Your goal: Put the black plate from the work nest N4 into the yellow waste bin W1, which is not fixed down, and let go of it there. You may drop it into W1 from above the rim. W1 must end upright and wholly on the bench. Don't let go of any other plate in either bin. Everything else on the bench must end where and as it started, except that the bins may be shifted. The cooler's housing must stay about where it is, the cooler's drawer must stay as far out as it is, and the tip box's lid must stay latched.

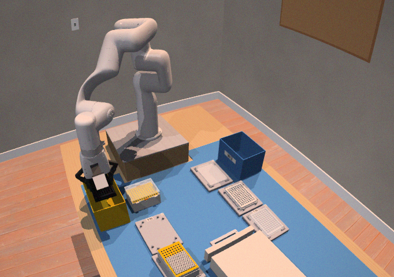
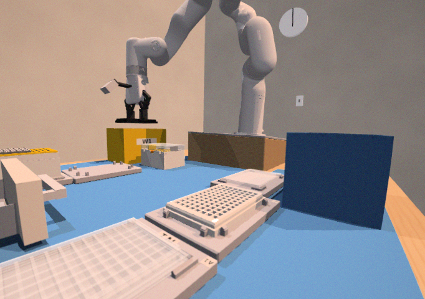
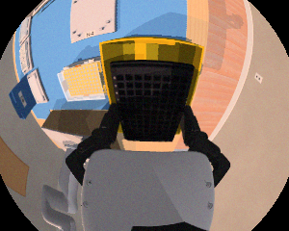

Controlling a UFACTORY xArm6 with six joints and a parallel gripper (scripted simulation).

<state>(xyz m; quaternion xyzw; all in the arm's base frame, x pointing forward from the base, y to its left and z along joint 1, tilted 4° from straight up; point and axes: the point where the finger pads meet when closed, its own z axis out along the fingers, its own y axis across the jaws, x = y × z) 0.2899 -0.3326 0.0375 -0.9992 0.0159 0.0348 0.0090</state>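
Right now my hand is 10 mm above the black plate. The rest, counted from my hand: tip box: 10 mm ahead, 160 mm to the left, 120 mm below; grey work nest: 190 mm ahead, 130 mm to the left, 150 mm below; yellow waste bin W1: 120 mm below.
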